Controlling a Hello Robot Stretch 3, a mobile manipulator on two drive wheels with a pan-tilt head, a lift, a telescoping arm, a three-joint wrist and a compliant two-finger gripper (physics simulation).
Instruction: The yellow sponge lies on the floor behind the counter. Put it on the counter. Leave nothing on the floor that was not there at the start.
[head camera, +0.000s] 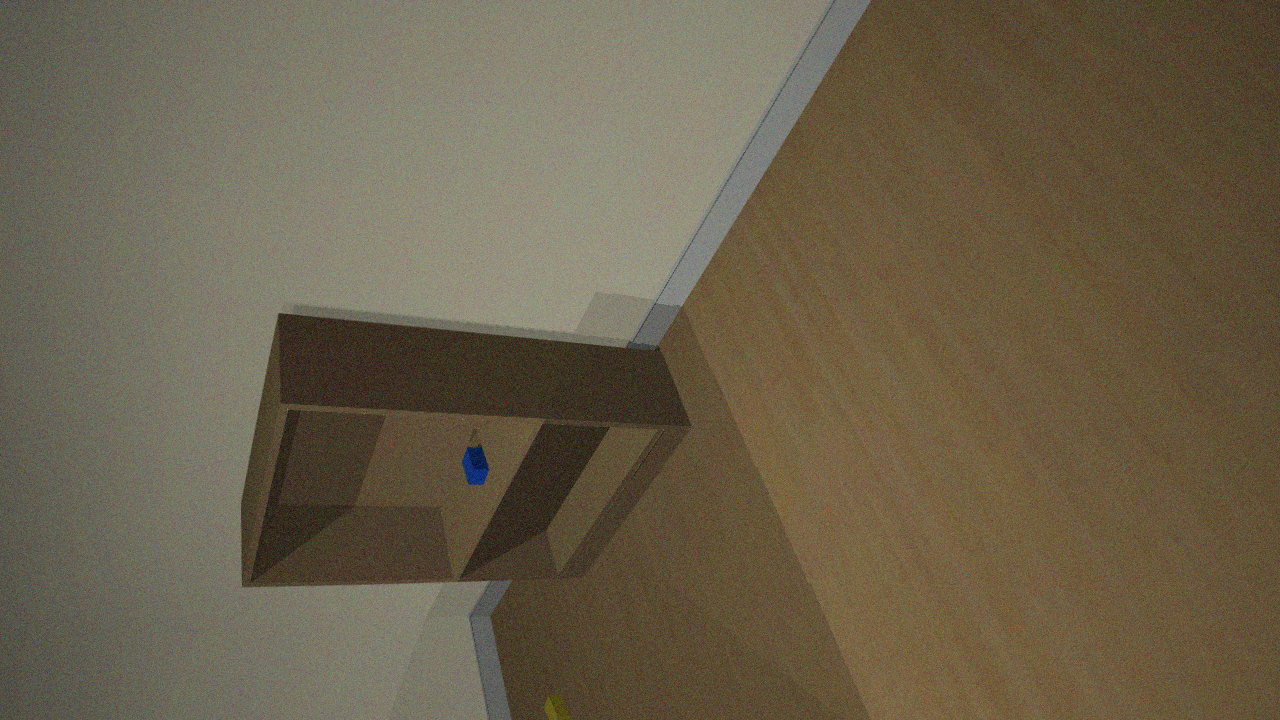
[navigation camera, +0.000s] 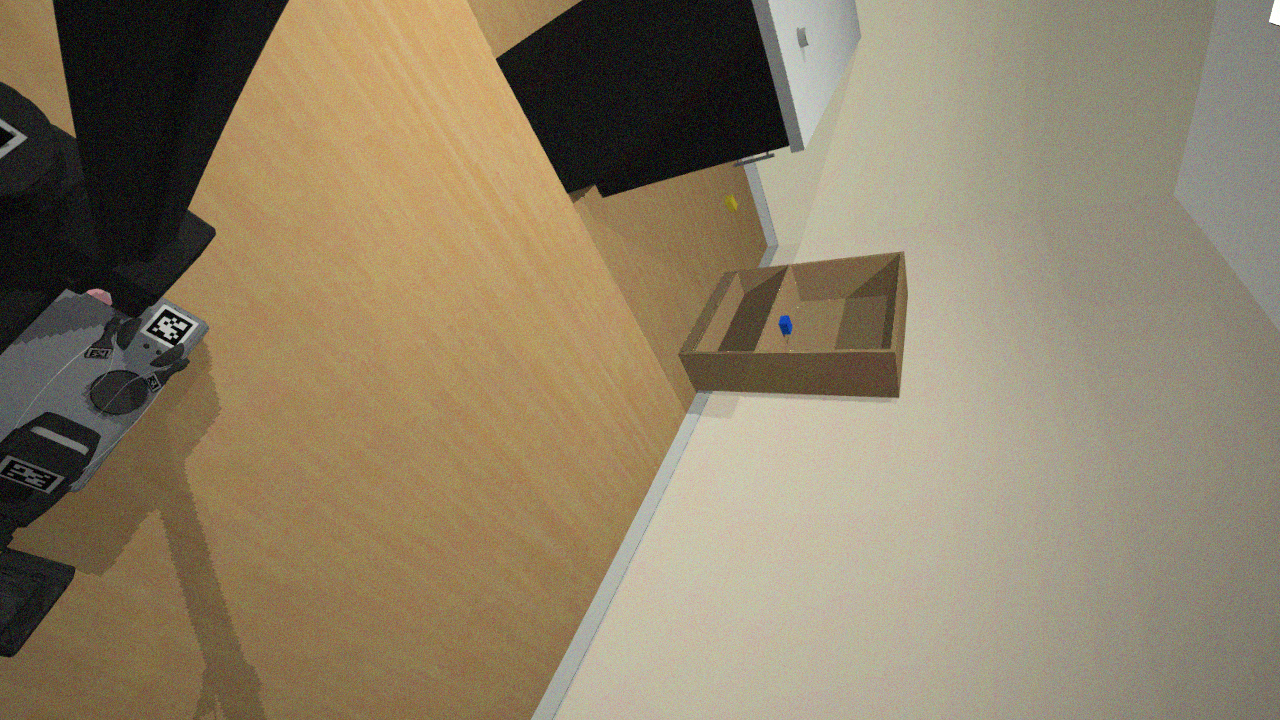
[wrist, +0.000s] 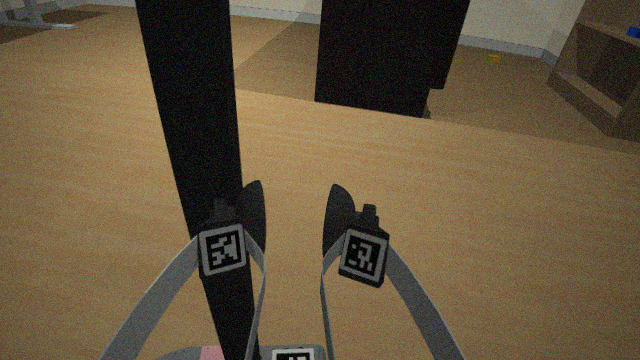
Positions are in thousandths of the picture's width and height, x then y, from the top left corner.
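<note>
My gripper (navigation camera: 125, 462) (wrist: 462, 579) is visible. A blue block (head camera: 371, 642) is present. A counter (navigation camera: 483, 141) (wrist: 607, 176) can be seen, as can a brown shelf unit (head camera: 283, 594) (navigation camera: 662, 472).
</note>
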